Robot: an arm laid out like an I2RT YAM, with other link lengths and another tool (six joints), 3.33 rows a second.
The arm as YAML. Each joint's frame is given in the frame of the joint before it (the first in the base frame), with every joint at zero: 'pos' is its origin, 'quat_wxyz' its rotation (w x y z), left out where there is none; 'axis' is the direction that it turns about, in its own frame. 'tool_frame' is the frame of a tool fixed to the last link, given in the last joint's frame.
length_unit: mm
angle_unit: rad
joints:
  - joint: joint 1
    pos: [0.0, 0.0, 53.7]
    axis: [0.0, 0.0, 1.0]
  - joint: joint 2
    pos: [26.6, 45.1, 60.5]
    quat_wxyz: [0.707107, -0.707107, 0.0, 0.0]
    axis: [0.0, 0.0, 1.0]
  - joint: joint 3
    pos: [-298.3, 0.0, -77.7]
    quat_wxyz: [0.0, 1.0, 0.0, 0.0]
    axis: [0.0, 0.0, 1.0]
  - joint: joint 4
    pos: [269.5, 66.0, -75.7]
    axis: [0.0, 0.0, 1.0]
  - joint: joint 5
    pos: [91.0, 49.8, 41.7]
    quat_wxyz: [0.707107, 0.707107, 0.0, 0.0]
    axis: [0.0, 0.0, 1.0]
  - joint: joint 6
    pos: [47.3, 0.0, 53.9]
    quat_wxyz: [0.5, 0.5, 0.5, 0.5]
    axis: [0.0, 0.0, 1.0]
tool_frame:
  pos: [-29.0, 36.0, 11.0]
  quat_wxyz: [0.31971, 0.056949, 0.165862, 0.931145]
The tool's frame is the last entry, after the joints.
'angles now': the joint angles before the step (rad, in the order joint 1, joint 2, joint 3, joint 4, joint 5, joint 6). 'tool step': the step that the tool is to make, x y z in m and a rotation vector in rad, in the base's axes. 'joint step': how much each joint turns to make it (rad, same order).
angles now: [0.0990, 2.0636, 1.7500, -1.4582, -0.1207, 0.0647]
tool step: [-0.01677, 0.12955, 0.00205, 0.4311, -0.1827, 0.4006]
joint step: [0.3006, 0.0000, -0.0011, 0.2441, -0.3602, -0.1397]
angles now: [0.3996, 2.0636, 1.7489, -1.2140, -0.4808, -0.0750]
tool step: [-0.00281, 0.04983, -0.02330, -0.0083, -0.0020, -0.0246]
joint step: [0.1007, 0.0541, -0.0004, 0.1163, 0.0175, 0.1397]
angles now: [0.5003, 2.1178, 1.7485, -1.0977, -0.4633, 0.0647]
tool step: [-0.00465, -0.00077, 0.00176, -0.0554, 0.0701, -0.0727]
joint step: [0.0000, 0.0000, 0.0004, -0.0538, 0.0205, 0.0793]
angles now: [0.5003, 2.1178, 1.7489, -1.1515, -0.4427, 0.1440]
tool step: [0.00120, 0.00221, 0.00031, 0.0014, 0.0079, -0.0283]
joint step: [0.0008, 0.0003, 0.0000, 0.0081, -0.0034, 0.0324]
